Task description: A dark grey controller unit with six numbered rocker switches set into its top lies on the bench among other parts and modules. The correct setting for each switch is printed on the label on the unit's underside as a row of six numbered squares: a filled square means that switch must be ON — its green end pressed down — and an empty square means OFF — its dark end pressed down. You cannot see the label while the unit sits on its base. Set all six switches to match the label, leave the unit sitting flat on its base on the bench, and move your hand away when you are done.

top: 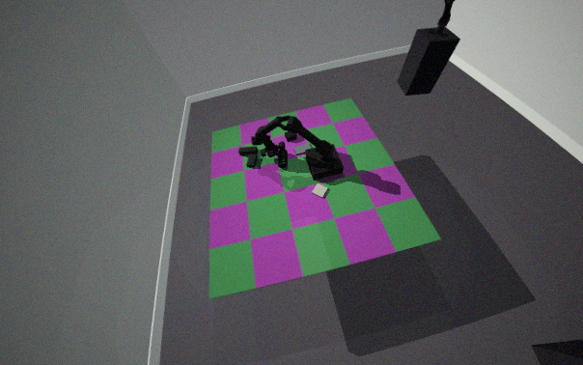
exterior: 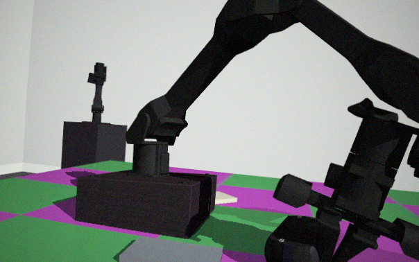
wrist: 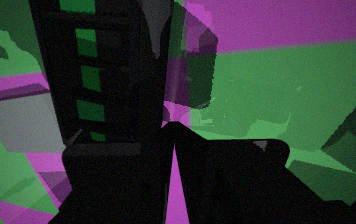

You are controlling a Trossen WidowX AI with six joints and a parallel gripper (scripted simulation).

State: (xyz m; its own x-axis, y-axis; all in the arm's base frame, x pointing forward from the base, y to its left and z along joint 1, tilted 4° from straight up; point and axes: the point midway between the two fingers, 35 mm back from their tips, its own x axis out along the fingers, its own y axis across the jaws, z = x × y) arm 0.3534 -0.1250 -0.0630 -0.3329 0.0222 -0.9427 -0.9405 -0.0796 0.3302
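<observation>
Right now the flat grey plate is 190 mm behind my gripper tip and 40 mm to the right of it. The rest, counted from my gripper tip: cream tile 280 mm behind, 330 mm to the left.
</observation>
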